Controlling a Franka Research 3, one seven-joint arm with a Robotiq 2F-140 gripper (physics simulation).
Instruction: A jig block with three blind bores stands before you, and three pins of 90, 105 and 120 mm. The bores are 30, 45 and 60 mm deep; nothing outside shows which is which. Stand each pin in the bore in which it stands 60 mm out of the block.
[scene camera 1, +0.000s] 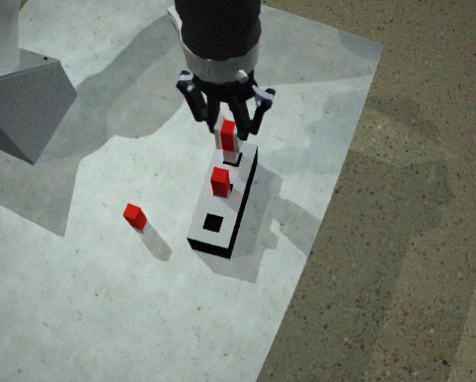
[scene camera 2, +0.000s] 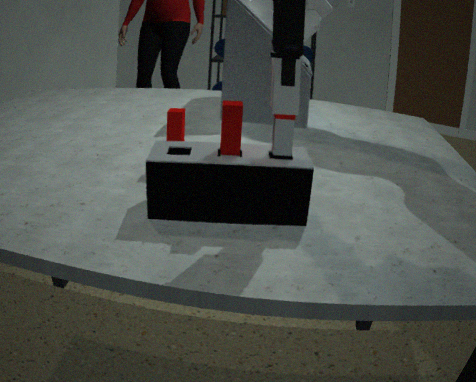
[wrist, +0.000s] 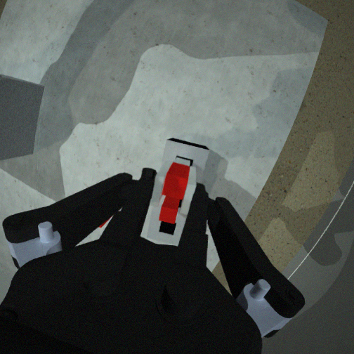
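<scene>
The jig block (scene camera 1: 212, 239) (scene camera 2: 230, 192) (wrist: 186, 149) has three square bores in a row. My gripper (scene camera 1: 228, 131) (scene camera 2: 285, 102) (wrist: 178, 174) is shut on a pin (scene camera 1: 228, 141) (scene camera 2: 283, 137) (wrist: 177, 177) with a red upper part and a white lower part. That pin is upright, its lower end at the mouth of the right bore in scene camera 2; how deep it reaches is hidden. A red pin (scene camera 1: 220, 182) (scene camera 2: 231, 128) (wrist: 169, 211) stands in the middle bore. The left bore (scene camera 1: 213, 222) (scene camera 2: 179, 150) (wrist: 167, 228) is empty. Another red-topped pin (scene camera 1: 135, 217) (scene camera 2: 176, 124) stands on the table behind the block.
The table (scene camera 1: 165, 310) (scene camera 2: 65, 200) ends to the right of the block in scene camera 1. A grey angular body (scene camera 1: 37, 105) (scene camera 2: 245, 65) stands behind the block, near the arm. A person (scene camera 2: 165, 35) in a red top stands beyond the table.
</scene>
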